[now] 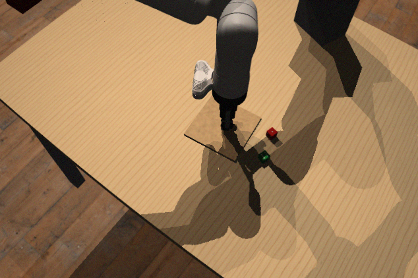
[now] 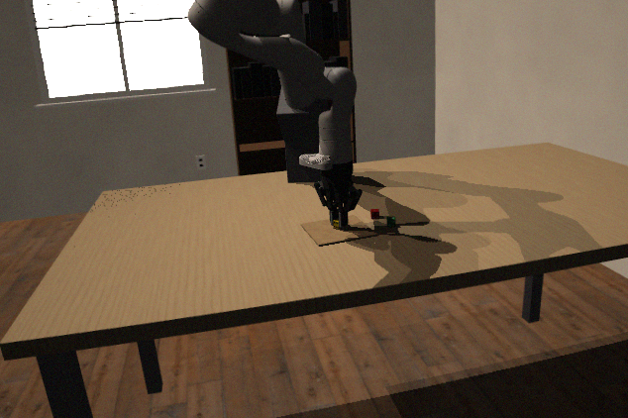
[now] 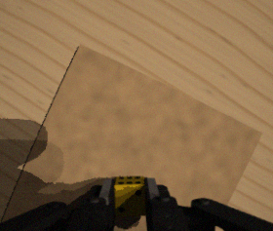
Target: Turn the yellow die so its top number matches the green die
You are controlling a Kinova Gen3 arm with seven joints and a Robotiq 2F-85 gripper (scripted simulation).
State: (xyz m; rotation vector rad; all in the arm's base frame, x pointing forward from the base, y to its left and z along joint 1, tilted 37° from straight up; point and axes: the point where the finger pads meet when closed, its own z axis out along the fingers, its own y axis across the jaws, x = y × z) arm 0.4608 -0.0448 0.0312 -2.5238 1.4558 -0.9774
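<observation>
Now: hand 10 mm to the left of the brown mat and 30 mm above it. The rest, counted from my hand: yellow die (10 mm below); then red die (30 mm behind, 110 mm to the left, 20 mm below); then green die (40 mm ahead, 120 mm to the left, 20 mm below).
</observation>
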